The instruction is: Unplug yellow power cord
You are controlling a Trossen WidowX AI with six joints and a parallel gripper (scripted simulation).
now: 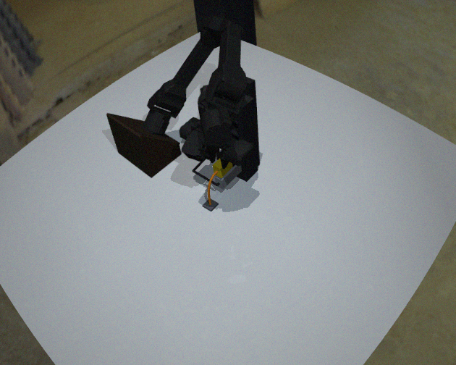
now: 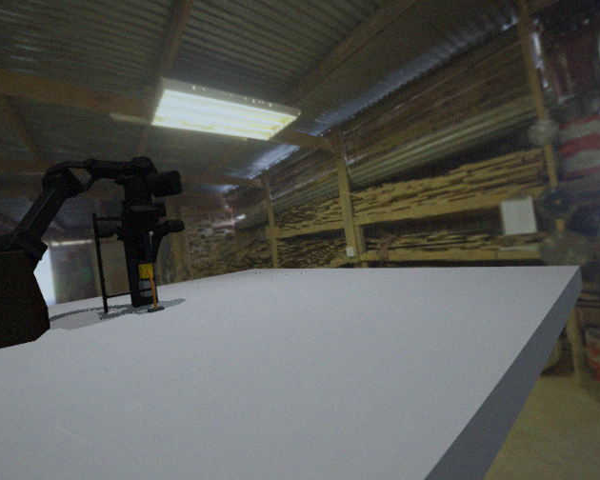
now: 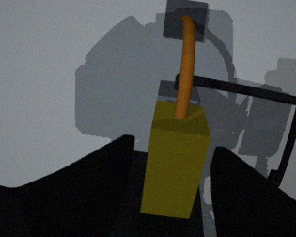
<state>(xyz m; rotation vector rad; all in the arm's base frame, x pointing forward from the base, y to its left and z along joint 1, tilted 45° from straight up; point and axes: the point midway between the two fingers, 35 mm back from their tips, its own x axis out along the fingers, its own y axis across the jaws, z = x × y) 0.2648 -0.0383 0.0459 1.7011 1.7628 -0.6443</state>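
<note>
The dark grey block is 50 mm to the right of my gripper tip and 110 mm below it.
</note>
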